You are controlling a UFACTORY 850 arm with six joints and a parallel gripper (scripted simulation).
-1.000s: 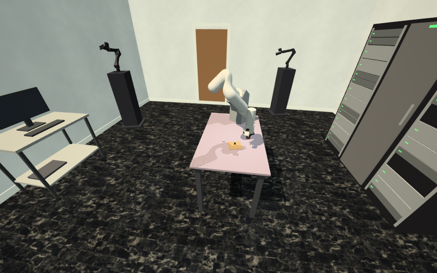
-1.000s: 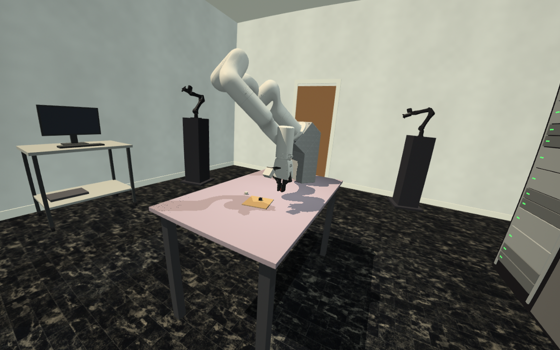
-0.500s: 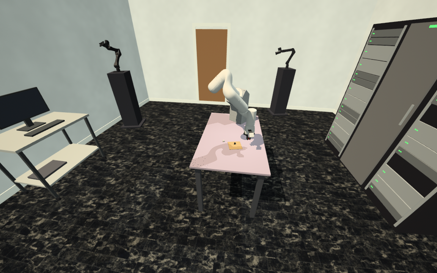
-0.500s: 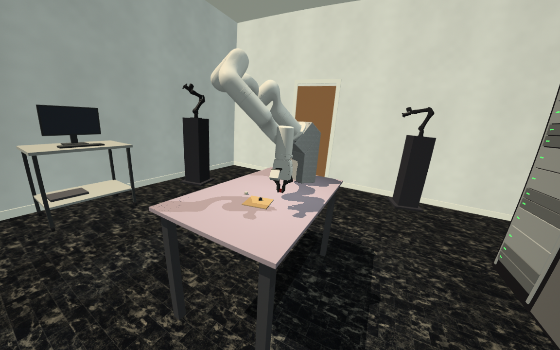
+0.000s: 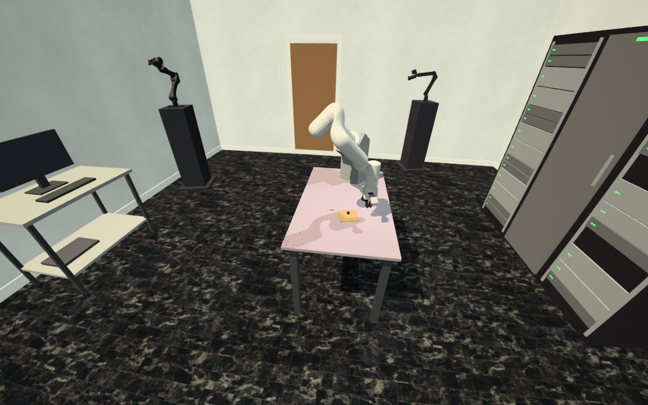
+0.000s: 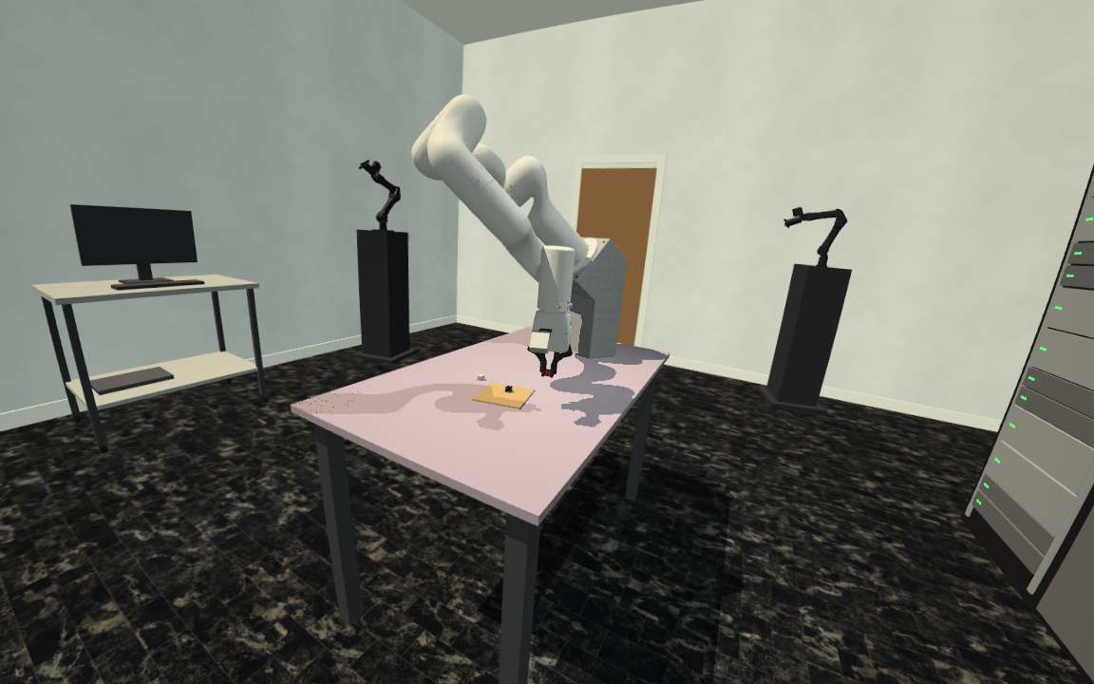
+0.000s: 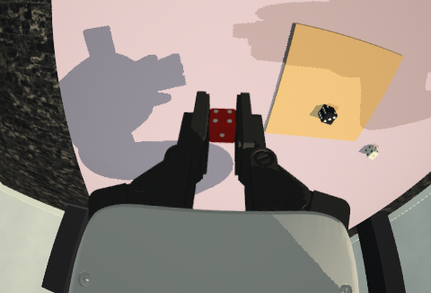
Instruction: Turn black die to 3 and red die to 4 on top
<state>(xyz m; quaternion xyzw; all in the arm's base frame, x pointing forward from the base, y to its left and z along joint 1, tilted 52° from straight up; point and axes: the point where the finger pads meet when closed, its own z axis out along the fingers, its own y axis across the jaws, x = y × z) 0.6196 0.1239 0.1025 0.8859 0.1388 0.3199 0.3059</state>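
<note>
Now: the red die 10 mm below my hand and 10 mm behind it. From my hand the other things lie so: mat 130 mm to the right, 110 mm below, 40 mm behind; white die 240 mm to the right, 120 mm behind, 110 mm below; black die 130 mm to the right, 100 mm below, 60 mm behind.
</note>
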